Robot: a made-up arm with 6 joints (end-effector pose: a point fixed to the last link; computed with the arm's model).
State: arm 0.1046 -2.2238 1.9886 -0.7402 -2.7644 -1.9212
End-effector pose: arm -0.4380 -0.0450 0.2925 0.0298 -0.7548 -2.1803
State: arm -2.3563 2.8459 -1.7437 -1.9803 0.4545 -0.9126
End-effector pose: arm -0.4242 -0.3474 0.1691 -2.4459 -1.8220 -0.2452
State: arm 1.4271 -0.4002 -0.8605 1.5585 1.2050 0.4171
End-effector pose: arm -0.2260 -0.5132 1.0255 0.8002 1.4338 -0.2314
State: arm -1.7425 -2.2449 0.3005 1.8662 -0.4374 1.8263
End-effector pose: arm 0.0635 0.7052 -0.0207 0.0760 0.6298 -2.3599
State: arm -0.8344 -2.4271 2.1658 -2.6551 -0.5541 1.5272
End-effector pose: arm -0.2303 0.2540 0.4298 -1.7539 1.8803 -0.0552
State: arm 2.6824 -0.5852 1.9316 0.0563 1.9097 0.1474
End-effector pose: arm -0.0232 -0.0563 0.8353 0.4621 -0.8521 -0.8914
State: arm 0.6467 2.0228 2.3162 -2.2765 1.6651 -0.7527
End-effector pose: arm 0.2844 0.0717 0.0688 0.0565 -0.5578 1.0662
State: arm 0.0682 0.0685 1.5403 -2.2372 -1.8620 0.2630
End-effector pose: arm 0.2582 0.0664 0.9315 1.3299 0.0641 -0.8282
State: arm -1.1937 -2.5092 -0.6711 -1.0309 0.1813 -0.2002
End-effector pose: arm -0.1239 0.2545 -0.3605 0.9366 0.9979 2.4922
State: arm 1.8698 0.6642 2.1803 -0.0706 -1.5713 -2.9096
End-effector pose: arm -0.1826 0.4670 0.6995 2.7960 -0.4594 0.7988
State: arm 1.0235 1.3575 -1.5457 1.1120 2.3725 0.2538
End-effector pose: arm 0.1507 0.5013 0.8031 0.5698 -0.0080 -1.7919
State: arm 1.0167 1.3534 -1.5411 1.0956 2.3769 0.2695
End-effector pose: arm 0.1554 0.5010 0.8053 0.5571 -0.0162 -1.8273
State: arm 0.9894 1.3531 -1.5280 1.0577 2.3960 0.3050
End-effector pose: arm 0.1746 0.5005 0.8048 0.5141 -0.0531 -1.9199
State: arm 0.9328 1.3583 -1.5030 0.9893 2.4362 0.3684
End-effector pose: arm 0.2148 0.4972 0.8000 0.4222 -0.1304 -2.0924
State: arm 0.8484 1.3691 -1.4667 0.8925 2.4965 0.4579
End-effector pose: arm 0.2747 0.4857 0.7902 0.2698 -0.2449 -2.3360
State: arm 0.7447 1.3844 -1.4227 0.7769 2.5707 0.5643
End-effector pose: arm 0.3466 0.4609 0.7757 0.0534 -0.3838 -2.6187
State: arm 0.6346 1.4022 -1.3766 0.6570 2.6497 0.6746
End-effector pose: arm 0.4185 0.4221 0.7580 -0.2169 -0.5301 -2.8951
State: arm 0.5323 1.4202 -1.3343 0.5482 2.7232 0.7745
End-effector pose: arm 0.4791 0.3757 0.7400 0.4827 0.6286 2.9457
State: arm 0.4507 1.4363 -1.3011 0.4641 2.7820 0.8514
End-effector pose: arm 0.5223 0.3323 0.7243 0.6402 0.6368 2.6831
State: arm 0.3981 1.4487 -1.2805 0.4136 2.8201 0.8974
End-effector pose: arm 0.5472 0.3020 0.7129 0.7290 0.6395 2.5169
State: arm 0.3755 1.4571 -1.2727 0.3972 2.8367 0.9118
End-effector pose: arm 0.5573 0.2887 0.7063 0.7650 0.6457 2.4540
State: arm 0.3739 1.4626 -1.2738 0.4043 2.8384 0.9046
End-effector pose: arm 0.5580 0.2883 0.7030 0.7686 0.6565 2.4633
